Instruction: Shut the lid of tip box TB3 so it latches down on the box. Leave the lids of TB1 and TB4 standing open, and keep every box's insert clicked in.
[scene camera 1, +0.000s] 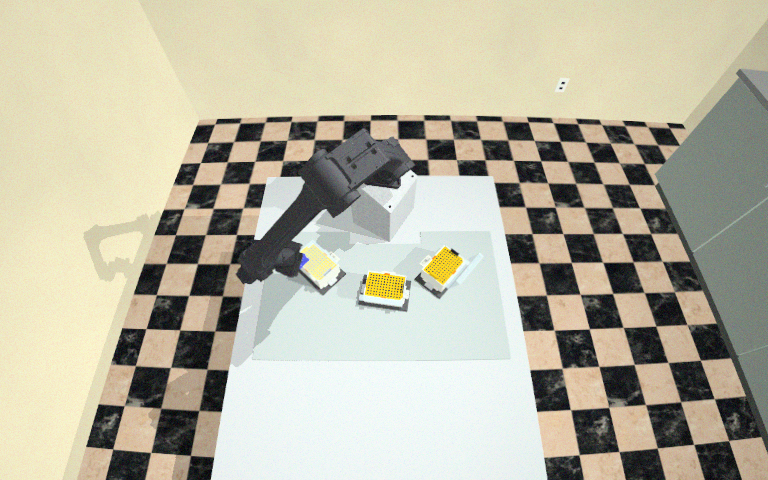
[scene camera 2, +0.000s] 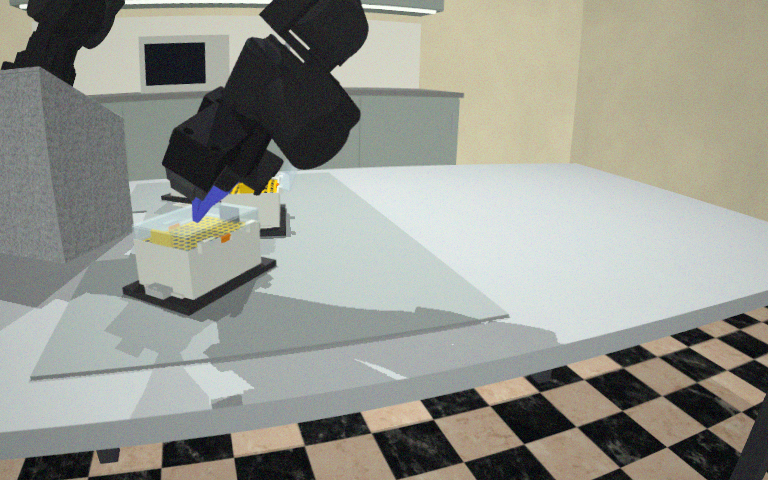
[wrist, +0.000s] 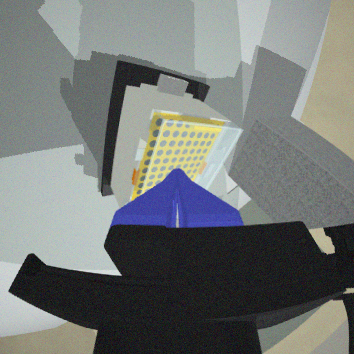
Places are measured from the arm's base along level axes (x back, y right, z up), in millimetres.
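Where they show: gripper, fingertip midpoint: (scene camera 1: 307, 259) (scene camera 2: 197, 219) (wrist: 176, 174); arm's base at its link origin: (scene camera 1: 381, 174) (scene camera 2: 38, 93) (wrist: 338, 206).
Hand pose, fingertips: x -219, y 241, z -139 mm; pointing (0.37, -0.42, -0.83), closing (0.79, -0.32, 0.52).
Things, the pixels of their centre, and the offset from my fingertips. Level surfaces: height alone.
- white tip box at the middle of its body: (wrist: 173, 158) (scene camera 2: 192, 246) (scene camera 1: 319, 262) dx +9, dy -32, dz -41 mm
- yellow insert at the middle of its body: (wrist: 176, 175) (scene camera 2: 197, 226) (scene camera 1: 315, 261) dx +0, dy -23, dz -15 mm
- right box at the middle of its body: (scene camera 1: 444, 264) dx -26, dy -431, dz -15 mm
- middle box at the middle of its body: (scene camera 2: 252, 182) (scene camera 1: 385, 285) dx -91, dy -242, dz -15 mm
- pale mat at its surface level: dz -79 mm
A white tip box (scene camera 1: 330, 278) (scene camera 2: 226, 266) (wrist: 122, 135), at the left in scene camera 1, has its clear lid (scene camera 2: 148, 225) (wrist: 227, 145) lying down over the yellow insert (scene camera 2: 192, 237) (wrist: 177, 145). Its label cannot be read, and I cannot tell whether the lid is latched. My gripper (scene camera 1: 304, 260) (scene camera 2: 196, 219) (wrist: 176, 174) is shut and empty. Its blue fingertips are at the lid's top, apparently touching it. The right box (scene camera 1: 444, 267) has its clear lid (scene camera 1: 467, 270) standing open. The middle box (scene camera 1: 385, 288) shows its yellow insert; its lid is hard to make out.
All boxes stand in dark trays on the pale mat (scene camera 1: 373, 339) (scene camera 2: 351, 300). The grey arm pedestal (scene camera 1: 396, 212) (scene camera 2: 84, 164) (wrist: 300, 170) stands behind the boxes. In scene camera 2, another box (scene camera 2: 266, 206) is partly hidden behind the near box and the gripper.
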